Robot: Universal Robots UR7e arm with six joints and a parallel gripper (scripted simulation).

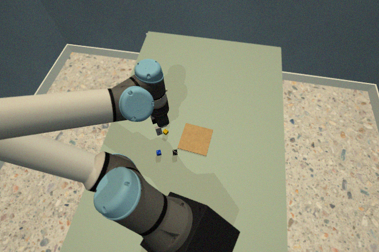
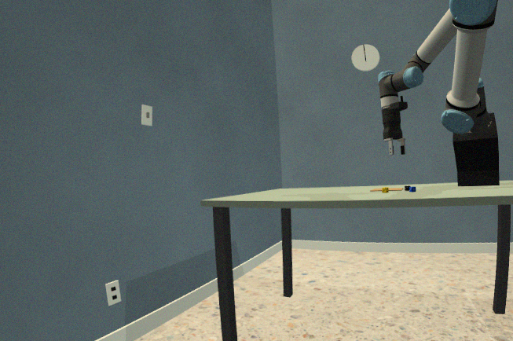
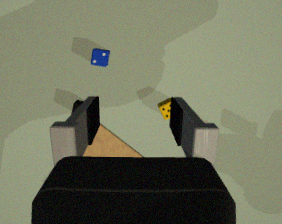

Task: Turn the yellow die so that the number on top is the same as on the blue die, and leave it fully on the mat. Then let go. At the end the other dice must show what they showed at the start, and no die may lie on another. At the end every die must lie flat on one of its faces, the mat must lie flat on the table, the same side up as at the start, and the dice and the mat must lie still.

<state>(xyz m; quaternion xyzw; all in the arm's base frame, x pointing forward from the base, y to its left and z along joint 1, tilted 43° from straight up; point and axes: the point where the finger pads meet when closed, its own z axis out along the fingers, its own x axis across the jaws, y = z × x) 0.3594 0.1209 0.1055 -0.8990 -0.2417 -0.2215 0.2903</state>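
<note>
Now: hand 160 mm above the yellow die and 60 mm short of it. The rest, counted from my hand: blue die 160 mm below, 50 mm behind; then tan mat 170 mm below, 150 mm to the right, 60 mm ahead; then black die 160 mm below, 80 mm to the right, 40 mm behind.
</note>
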